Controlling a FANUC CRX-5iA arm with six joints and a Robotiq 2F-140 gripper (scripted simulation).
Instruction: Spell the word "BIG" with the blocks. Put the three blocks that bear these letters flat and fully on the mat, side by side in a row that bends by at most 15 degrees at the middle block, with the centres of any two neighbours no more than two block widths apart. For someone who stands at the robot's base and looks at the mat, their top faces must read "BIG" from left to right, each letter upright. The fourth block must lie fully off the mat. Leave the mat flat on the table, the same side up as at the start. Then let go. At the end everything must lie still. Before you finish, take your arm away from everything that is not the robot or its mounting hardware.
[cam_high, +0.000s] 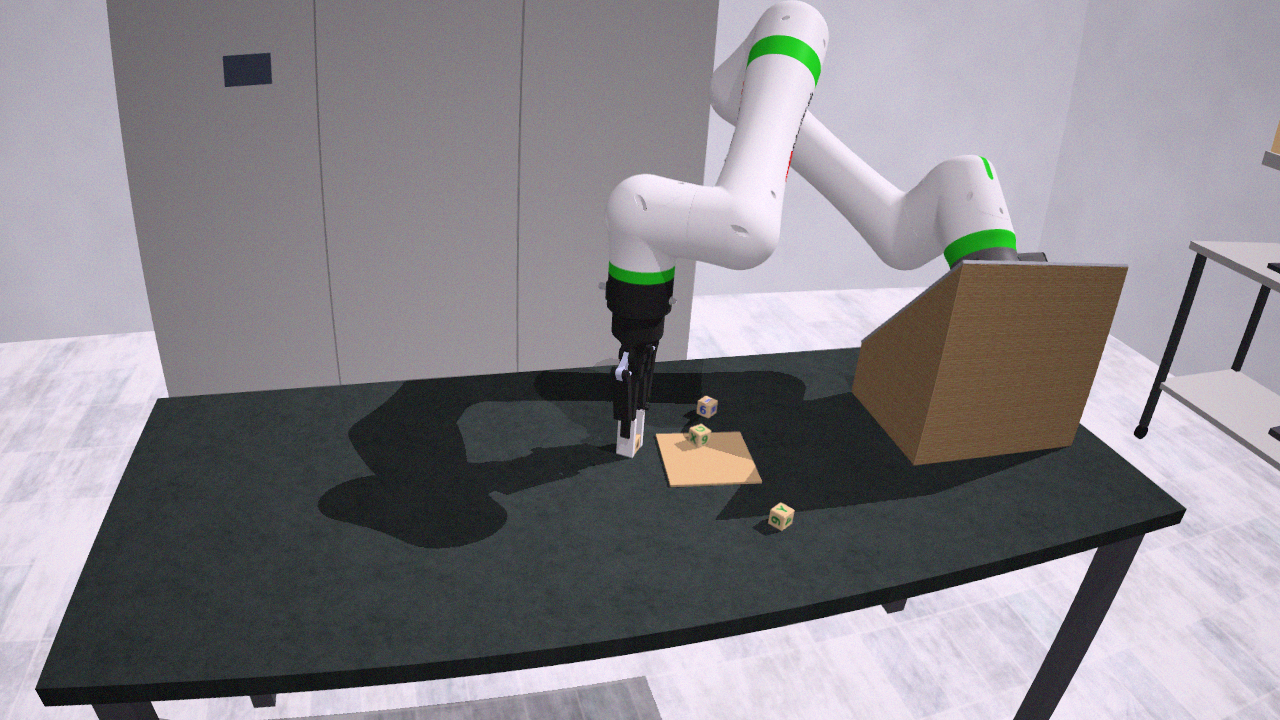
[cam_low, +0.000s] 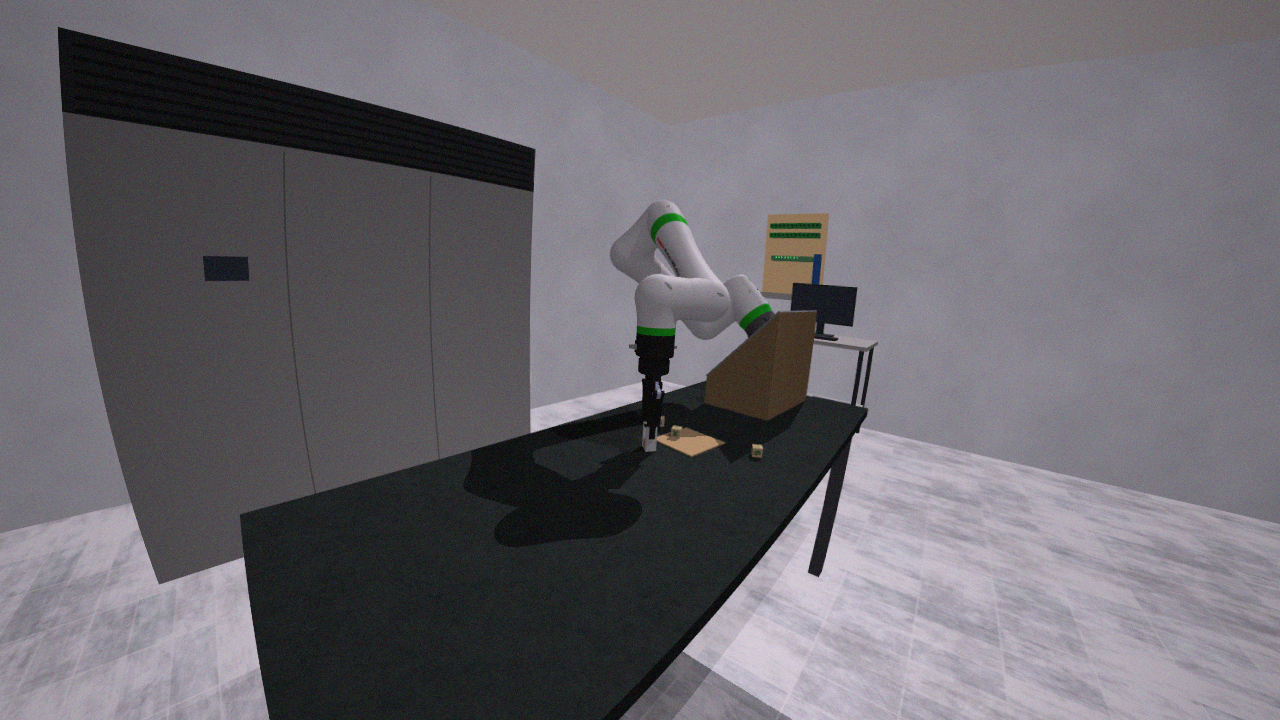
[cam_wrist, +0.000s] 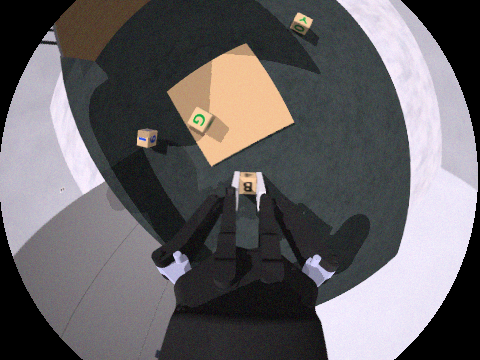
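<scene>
My gripper is now 12 cm past the tan mat, 3 cm to the right of it and 3 cm above it.
</scene>
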